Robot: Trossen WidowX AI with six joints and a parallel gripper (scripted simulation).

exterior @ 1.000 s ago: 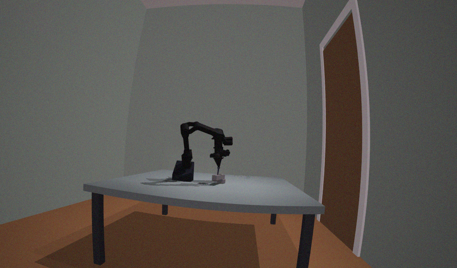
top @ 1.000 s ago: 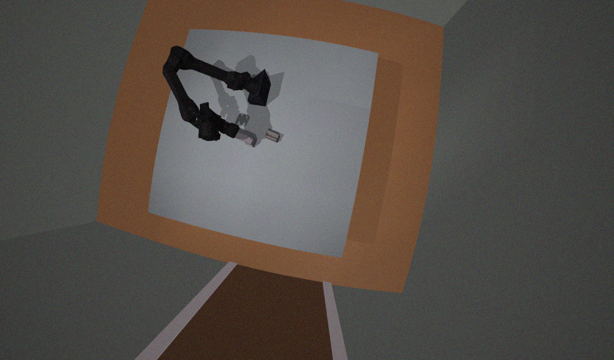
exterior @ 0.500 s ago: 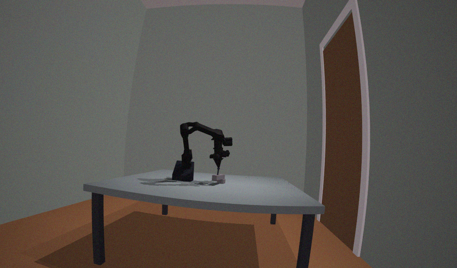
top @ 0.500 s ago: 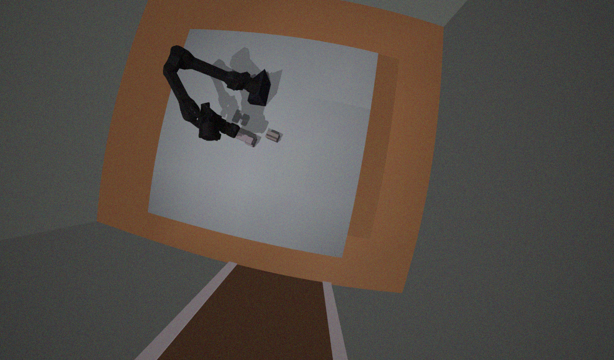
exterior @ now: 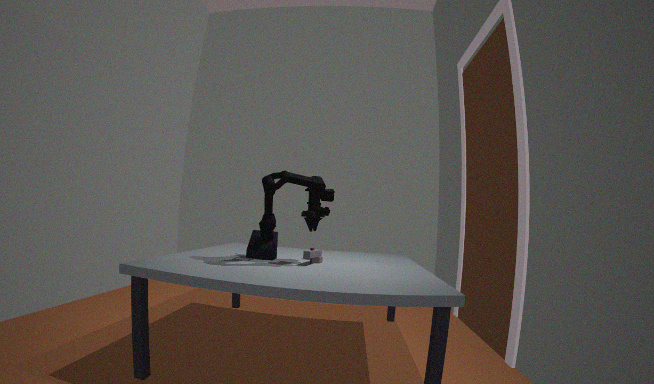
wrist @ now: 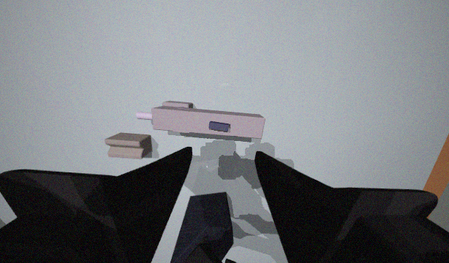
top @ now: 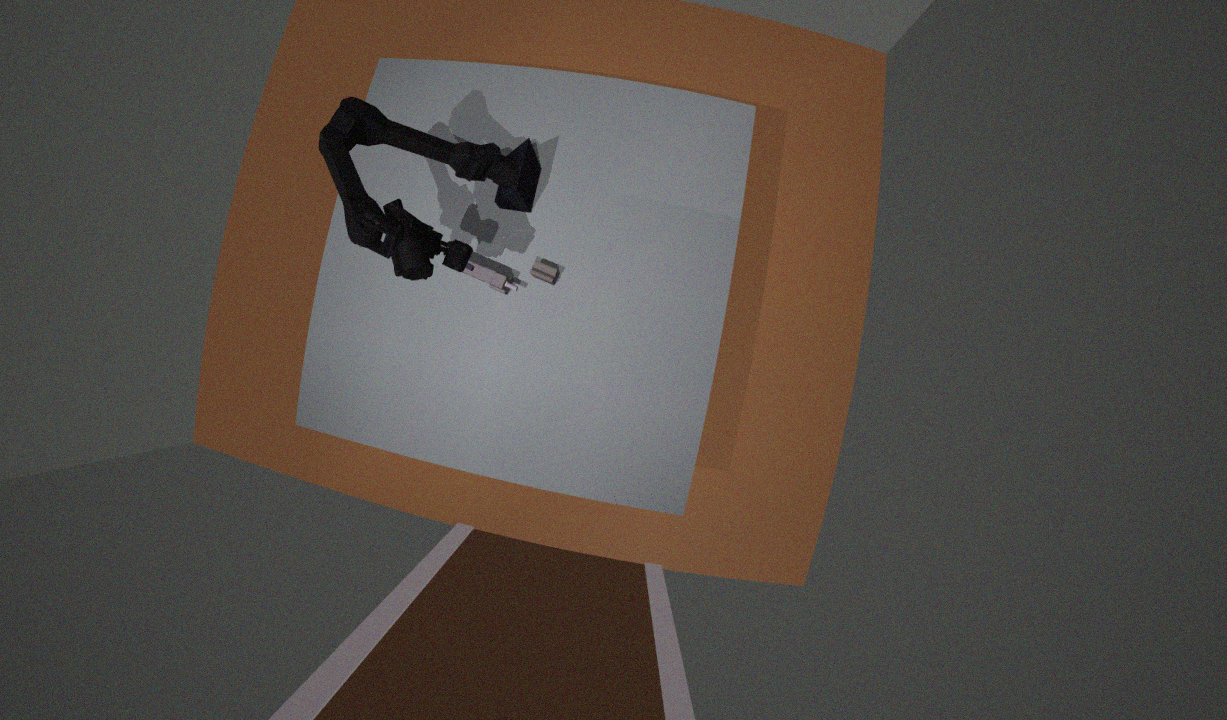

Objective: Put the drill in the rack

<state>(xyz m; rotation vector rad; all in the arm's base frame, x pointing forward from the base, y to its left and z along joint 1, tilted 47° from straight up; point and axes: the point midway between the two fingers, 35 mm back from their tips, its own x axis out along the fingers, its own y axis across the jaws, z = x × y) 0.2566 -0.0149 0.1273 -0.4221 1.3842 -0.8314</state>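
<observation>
The drill lies 2 cm ahead of my gripper tip, 8 cm to the left of it and 12 cm below it. Round my gripper tip: rack 2 cm behind, 21 cm to the left, 15 cm below.
</observation>
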